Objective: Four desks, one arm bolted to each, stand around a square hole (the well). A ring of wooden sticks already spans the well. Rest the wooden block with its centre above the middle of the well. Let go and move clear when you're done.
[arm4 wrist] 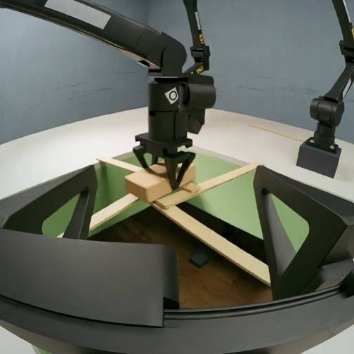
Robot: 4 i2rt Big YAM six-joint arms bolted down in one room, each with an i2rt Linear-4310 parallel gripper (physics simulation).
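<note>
The light brown wooden block (pixel 141 186) lies across the crossing of the ring's sticks, over the well. One stick (pixel 220 242) runs toward the lower right, one (pixel 225 181) toward the upper right, one (pixel 112 212) toward the lower left. Another arm's gripper (pixel 162 177), reaching in from the left, has its fingers down on both sides of the block. How tightly they close is hard to see, and no mark shows that arm's number. The arm4 gripper (pixel 176 167) is wide open, its fingers at the left and right of its wrist view, apart from the block.
One more arm (pixel 198 37) stands at the back; another (pixel 326 107) stands on a dark base (pixel 319 159) at the right. Their grippers do not show. Green walls (pixel 227 205) line the well above a brown wooden floor (pixel 210 287). A thin stick (pixel 275 132) lies on the far right desk.
</note>
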